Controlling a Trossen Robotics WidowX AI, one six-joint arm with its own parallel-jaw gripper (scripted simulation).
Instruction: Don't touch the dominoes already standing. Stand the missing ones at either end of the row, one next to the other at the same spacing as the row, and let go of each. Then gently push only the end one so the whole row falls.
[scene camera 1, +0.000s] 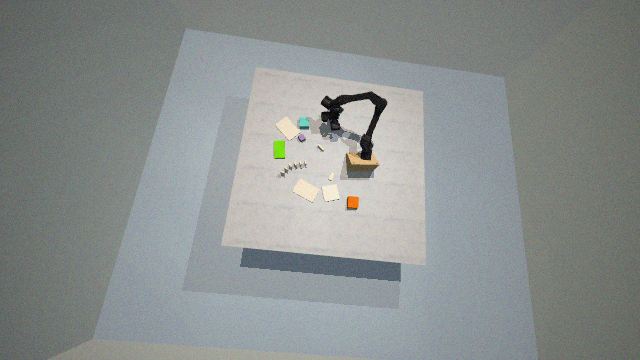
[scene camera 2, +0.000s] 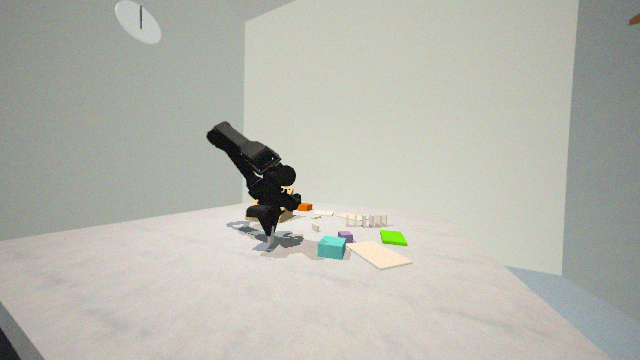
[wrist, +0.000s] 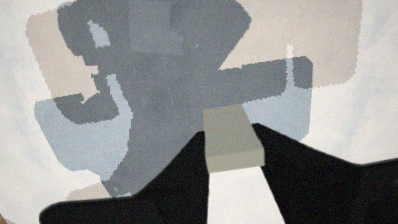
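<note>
Gripper (scene camera 2: 270, 234), (wrist: 228, 134). Beige card (scene camera 2: 377, 255); out of frame in the wrist view.
</note>
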